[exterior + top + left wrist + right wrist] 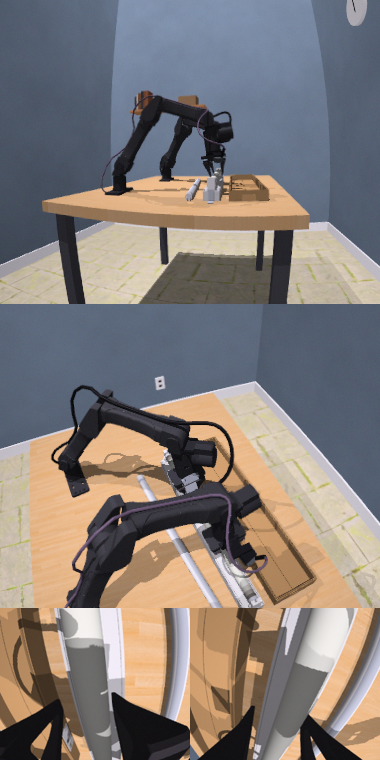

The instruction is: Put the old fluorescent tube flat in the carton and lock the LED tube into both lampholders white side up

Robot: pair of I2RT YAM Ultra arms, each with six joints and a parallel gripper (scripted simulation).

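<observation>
Right now the old fluorescent tube is 3 cm behind my right hand, 12 cm to the left of it and 1 cm below it. From my right hand the other things lie so: light fixture 3 cm behind, 12 cm to the left, 2 cm below; then LED tube 13 cm behind, 10 cm to the left, 6 cm below; then lampholder 2 cm ahead, 18 cm to the right, 1 cm below.
Right now my left hand is 120 mm to the left of the old fluorescent tube and 10 mm short of it. Also, from my left hand: light fixture 120 mm to the right, 20 mm below, 10 mm ahead; LED tube 130 mm to the right, 90 mm behind, 60 mm below; brown carton 140 mm ahead, 90 mm to the right, 50 mm below.
</observation>
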